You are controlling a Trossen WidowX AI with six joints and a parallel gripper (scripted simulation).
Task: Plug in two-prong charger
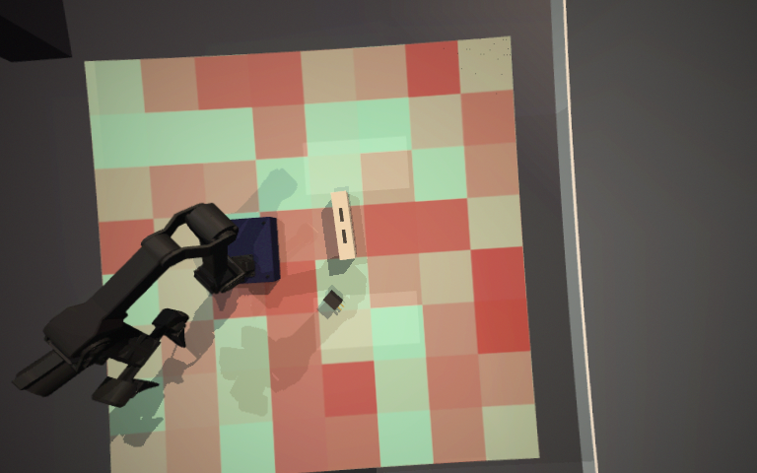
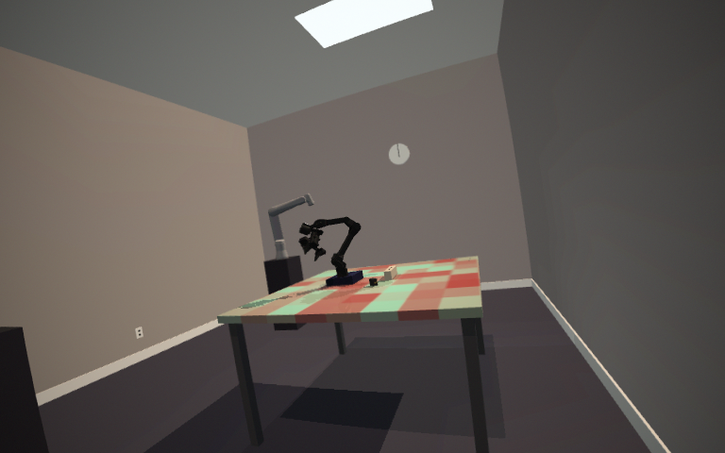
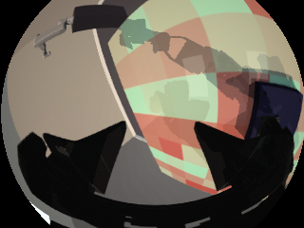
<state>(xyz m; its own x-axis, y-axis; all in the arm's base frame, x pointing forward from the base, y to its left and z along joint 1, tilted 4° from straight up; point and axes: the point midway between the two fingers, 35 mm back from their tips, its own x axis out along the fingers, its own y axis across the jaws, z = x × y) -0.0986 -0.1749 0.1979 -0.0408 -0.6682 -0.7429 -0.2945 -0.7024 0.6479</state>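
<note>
Right now my gripper tip is 37 cm short of the dark grey charger, 19 cm above it and 5 cm to the right of it.
</note>
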